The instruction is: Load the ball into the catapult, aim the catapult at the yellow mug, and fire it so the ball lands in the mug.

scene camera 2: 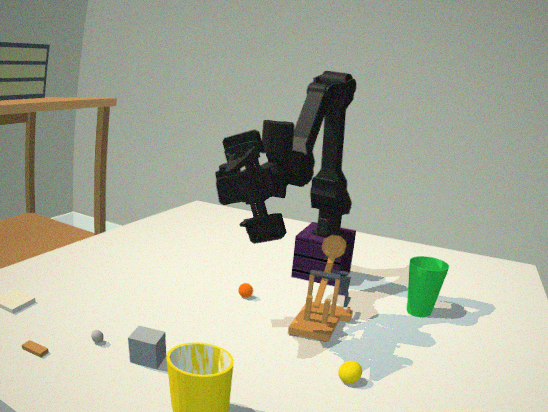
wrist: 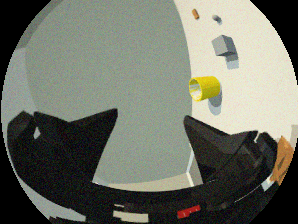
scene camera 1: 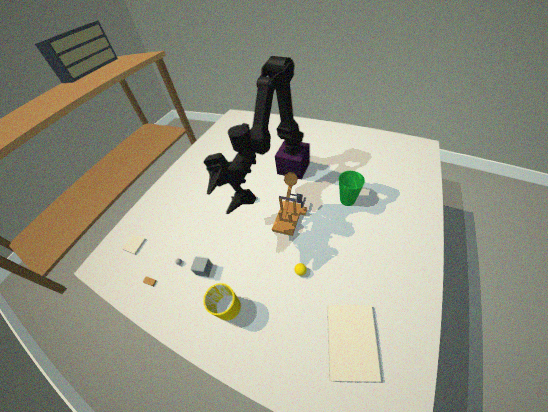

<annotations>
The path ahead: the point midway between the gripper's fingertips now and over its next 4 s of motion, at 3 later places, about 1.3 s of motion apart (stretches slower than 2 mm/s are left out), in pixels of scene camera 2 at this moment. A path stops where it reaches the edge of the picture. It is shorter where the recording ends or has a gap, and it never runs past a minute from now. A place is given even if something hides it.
My gripper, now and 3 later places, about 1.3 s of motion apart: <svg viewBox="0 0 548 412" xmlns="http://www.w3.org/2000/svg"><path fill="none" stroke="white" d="M234 198L282 273L329 259L329 269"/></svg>
</annotations>
